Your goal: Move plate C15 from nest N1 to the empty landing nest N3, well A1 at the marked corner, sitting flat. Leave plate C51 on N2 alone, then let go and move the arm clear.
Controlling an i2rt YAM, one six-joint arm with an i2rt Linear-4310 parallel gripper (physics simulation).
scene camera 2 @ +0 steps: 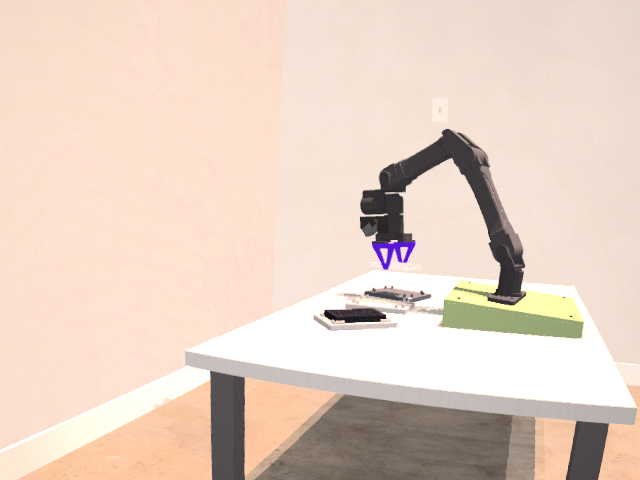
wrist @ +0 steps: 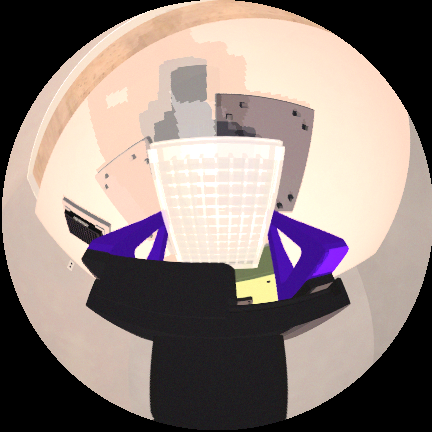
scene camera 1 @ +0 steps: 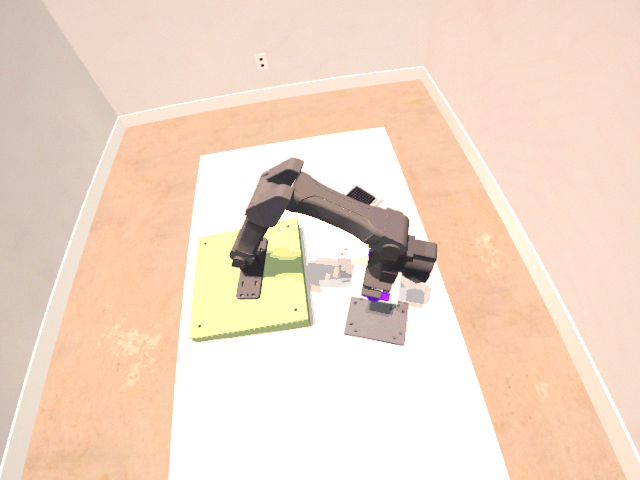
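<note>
My gripper (scene camera 1: 376, 276) (scene camera 2: 394, 265) (wrist: 217, 214), with purple fingers, is shut on clear plate C15 (scene camera 2: 412, 266) (wrist: 217, 200). The plate looks about level, raised above the nests and touching none. Dark grey nest N1 (scene camera 1: 374, 322) (scene camera 2: 398, 294) (wrist: 300, 150) is bare, with pegs at its corners. White nest N3 (scene camera 2: 385, 307) (wrist: 127, 170) is empty, between N1 and N2; the arm mostly hides it in scene camera 1. Black plate C51 (scene camera 1: 361, 194) (scene camera 2: 355, 314) (wrist: 82, 227) sits on white nest N2 (scene camera 2: 356, 326). The marked corner and well A1 cannot be made out.
The arm stands on a yellow-green base block (scene camera 1: 222, 294) (scene camera 2: 511, 320) beside the nests. The nests and block are on a white table (scene camera 1: 310, 403) (scene camera 2: 465, 372). The forearm passes over the area near N2 and N3 in scene camera 1.
</note>
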